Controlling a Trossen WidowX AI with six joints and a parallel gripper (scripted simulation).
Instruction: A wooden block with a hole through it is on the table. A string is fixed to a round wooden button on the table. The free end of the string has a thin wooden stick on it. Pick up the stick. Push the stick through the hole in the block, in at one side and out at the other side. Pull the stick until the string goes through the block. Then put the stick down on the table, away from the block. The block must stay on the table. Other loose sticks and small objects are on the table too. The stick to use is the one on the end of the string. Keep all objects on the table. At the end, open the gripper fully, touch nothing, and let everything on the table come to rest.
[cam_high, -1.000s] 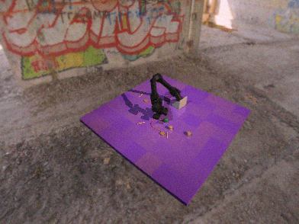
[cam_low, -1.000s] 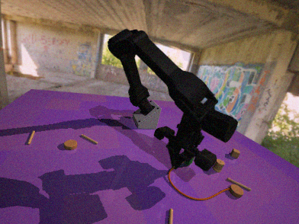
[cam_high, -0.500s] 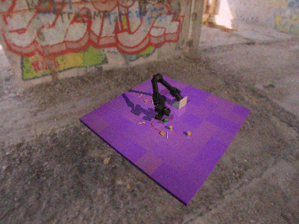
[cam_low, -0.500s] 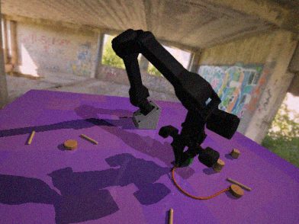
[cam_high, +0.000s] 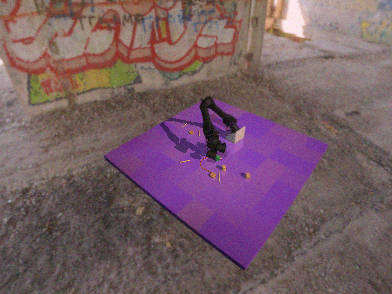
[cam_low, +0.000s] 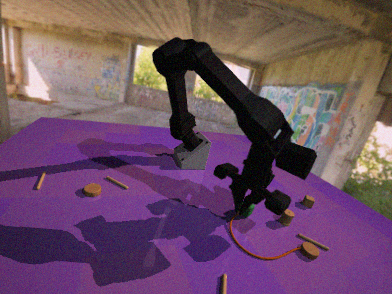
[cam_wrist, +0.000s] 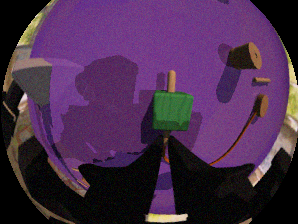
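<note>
The thin wooden stick is 1 cm to the left of my gripper tip. From my gripper tip the other things lie so: green cube: 3 cm to the left, 1 cm behind.
</note>
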